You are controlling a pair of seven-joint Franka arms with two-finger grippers.
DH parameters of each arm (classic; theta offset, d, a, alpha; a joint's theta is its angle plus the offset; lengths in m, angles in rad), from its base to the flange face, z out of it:
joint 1: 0 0.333 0 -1.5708
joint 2: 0 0 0 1.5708
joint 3: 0 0.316 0.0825 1.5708
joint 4: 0 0 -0.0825 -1.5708
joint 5: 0 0.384 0 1.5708
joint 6: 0 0 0.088 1.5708
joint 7: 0 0.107 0 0
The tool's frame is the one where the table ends.
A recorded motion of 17 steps. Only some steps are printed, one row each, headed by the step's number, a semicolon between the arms.
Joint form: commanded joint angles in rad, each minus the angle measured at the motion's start. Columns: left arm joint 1, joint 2, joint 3, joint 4, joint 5, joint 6, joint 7; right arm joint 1, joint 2, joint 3, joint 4, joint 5, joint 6, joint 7.
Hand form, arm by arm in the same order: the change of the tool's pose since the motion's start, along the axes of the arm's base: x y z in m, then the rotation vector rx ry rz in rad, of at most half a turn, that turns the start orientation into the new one. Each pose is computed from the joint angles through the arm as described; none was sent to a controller.
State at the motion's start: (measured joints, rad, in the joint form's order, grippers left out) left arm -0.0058 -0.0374 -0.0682 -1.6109 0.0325 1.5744 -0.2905; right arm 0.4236 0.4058 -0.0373 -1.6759 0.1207 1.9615 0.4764
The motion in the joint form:
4: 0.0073 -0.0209 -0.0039 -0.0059 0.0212 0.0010 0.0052; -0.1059 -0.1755 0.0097 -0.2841 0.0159 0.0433 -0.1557
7: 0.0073 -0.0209 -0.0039 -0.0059 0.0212 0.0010 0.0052; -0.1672 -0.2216 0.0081 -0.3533 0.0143 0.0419 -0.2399
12: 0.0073 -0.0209 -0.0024 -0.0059 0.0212 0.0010 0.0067; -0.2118 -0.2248 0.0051 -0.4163 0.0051 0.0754 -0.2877
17: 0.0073 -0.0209 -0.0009 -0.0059 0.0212 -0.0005 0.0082; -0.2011 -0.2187 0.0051 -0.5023 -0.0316 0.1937 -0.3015
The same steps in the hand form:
4: -0.0060 0.0041 0.0087 0.0217 -0.0173 -0.0017; -0.0454 -0.0803 -0.0136 0.0232 0.0600 0.0407
7: -0.0060 0.0041 0.0087 0.0217 -0.0173 -0.0017; -0.0552 -0.1202 -0.0167 0.0345 0.0782 0.0608
12: -0.0059 0.0049 0.0087 0.0216 -0.0172 -0.0017; -0.0636 -0.1501 -0.0391 0.0308 0.0991 0.0612
17: -0.0060 0.0057 0.0085 0.0217 -0.0156 -0.0016; -0.0775 -0.1504 -0.0696 0.0007 0.0684 0.1002

